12 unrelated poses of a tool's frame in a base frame.
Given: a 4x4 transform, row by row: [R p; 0 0 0 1], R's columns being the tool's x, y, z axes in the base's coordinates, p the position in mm. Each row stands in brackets.
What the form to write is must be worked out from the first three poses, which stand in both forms.
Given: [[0.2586 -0.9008 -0.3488 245.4], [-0.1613 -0.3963 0.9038 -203.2], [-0.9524 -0.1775 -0.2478 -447.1], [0 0 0 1]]
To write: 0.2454 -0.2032 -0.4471 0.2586 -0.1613 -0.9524 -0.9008 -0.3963 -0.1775
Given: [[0.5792 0.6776 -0.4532 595.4], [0.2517 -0.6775 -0.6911 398.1], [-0.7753 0.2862 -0.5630 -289.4], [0 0 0 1]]
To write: 0.5954 0.3981 -0.2894 0.5792 0.2517 -0.7753 0.6776 -0.6775 0.2862
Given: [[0.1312 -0.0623 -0.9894 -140.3], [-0.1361 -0.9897 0.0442 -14.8], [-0.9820 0.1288 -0.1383 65.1], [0 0 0 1]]
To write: -0.1403 -0.0148 0.0651 0.1312 -0.1361 -0.9820 -0.0623 -0.9897 0.1288
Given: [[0.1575 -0.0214 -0.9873 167.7], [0.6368 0.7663 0.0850 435.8], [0.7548 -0.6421 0.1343 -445.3], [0 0 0 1]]
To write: 0.1677 0.4358 -0.4453 0.1575 0.6368 0.7548 -0.0214 0.7663 -0.6421
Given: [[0.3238 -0.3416 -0.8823 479.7], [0.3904 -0.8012 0.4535 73.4], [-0.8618 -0.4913 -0.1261 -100.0], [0 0 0 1]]
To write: 0.4797 0.0734 -0.1000 0.3238 0.3904 -0.8618 -0.3416 -0.8012 -0.4913
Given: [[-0.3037 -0.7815 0.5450 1.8], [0.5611 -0.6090 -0.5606 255.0], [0.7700 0.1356 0.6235 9.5], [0 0 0 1]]
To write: 0.0018 0.2550 0.0095 -0.3037 0.5611 0.7700 -0.7815 -0.6090 0.1356
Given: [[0.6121 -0.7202 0.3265 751.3], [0.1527 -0.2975 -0.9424 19.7], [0.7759 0.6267 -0.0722 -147.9], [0 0 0 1]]
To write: 0.7513 0.0197 -0.1479 0.6121 0.1527 0.7759 -0.7202 -0.2975 0.6267
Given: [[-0.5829 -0.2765 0.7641 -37.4], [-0.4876 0.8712 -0.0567 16.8], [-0.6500 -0.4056 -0.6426 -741.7], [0 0 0 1]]
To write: -0.0374 0.0168 -0.7417 -0.5829 -0.4876 -0.6500 -0.2765 0.8712 -0.4056
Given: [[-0.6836 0.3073 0.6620 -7.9], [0.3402 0.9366 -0.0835 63.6], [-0.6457 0.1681 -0.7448 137.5], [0 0 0 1]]
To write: -0.0079 0.0636 0.1375 -0.6836 0.3402 -0.6457 0.3073 0.9366 0.1681
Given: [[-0.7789 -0.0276 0.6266 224.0], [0.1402 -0.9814 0.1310 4.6], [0.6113 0.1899 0.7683 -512.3], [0 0 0 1]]
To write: 0.2240 0.0046 -0.5123 -0.7789 0.1402 0.6113 -0.0276 -0.9814 0.1899
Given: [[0.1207 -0.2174 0.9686 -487.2], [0.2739 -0.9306 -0.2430 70.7], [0.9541 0.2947 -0.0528 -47.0], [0 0 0 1]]
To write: -0.4872 0.0707 -0.0470 0.1207 0.2739 0.9541 -0.2174 -0.9306 0.2947
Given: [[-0.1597 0.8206 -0.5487 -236.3], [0.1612 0.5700 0.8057 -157.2], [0.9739 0.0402 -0.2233 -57.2], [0 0 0 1]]
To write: -0.2363 -0.1572 -0.0572 -0.1597 0.1612 0.9739 0.8206 0.5700 0.0402
